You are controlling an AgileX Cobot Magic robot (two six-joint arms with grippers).
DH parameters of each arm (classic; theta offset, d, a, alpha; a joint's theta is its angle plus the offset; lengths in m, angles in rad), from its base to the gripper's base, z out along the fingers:
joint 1: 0 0.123 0 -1.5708
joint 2: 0.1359 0 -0.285 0
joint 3: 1.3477 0 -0.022 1.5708
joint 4: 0 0.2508 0 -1.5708
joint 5: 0 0 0.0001 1.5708
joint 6: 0 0.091 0 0
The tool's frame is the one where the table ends.
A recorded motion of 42 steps. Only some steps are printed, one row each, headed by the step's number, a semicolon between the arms.
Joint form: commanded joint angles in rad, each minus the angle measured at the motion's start. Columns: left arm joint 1, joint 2, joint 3, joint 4, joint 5, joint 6; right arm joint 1, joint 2, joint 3, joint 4, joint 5, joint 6.
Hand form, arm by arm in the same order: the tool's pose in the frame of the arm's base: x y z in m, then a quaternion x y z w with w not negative. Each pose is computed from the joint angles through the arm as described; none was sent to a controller.
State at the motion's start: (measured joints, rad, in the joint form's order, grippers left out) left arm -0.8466 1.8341 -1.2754 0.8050 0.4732 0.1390; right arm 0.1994 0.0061 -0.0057 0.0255 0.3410 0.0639
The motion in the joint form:
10: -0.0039 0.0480 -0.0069 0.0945 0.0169 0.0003; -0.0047 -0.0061 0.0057 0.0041 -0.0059 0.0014
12: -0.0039 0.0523 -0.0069 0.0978 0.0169 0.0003; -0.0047 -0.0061 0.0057 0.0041 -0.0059 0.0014
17: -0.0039 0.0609 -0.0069 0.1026 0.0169 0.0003; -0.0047 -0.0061 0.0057 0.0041 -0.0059 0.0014
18: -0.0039 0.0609 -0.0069 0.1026 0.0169 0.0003; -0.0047 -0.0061 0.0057 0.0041 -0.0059 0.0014
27: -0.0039 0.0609 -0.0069 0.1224 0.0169 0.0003; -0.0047 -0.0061 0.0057 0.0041 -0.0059 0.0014
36: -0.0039 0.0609 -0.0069 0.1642 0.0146 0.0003; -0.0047 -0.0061 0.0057 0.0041 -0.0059 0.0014
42: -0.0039 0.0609 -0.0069 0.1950 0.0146 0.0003; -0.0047 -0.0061 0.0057 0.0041 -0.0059 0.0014
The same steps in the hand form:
10: 0.2953 -0.2856 0.2135 0.68413 0.61311 0.19705 0.34240; 0.0526 0.0113 0.1830 -0.04299 0.78789 0.09194 0.60740
12: 0.2957 -0.2858 0.2119 0.68557 0.61217 0.19811 0.34060; 0.0526 0.0113 0.1830 -0.04299 0.78789 0.09194 0.60740
17: 0.2963 -0.2864 0.2085 0.68811 0.61086 0.19965 0.33689; 0.0526 0.0113 0.1830 -0.04299 0.78789 0.09194 0.60740
18: 0.2963 -0.2864 0.2085 0.68811 0.61086 0.19965 0.33689; 0.0526 0.0113 0.1830 -0.04299 0.78789 0.09194 0.60740
27: 0.2969 -0.2863 0.2091 0.69173 0.60412 0.20584 0.33791; 0.0526 0.0113 0.1830 -0.04299 0.78789 0.09194 0.60740
36: 0.2982 -0.2864 0.2104 0.69934 0.58926 0.21816 0.34074; 0.0526 0.0113 0.1830 -0.04299 0.78789 0.09194 0.60740
42: 0.2991 -0.2863 0.2113 0.70462 0.57846 0.22768 0.34214; 0.0526 0.0113 0.1830 -0.04299 0.78789 0.09194 0.60740

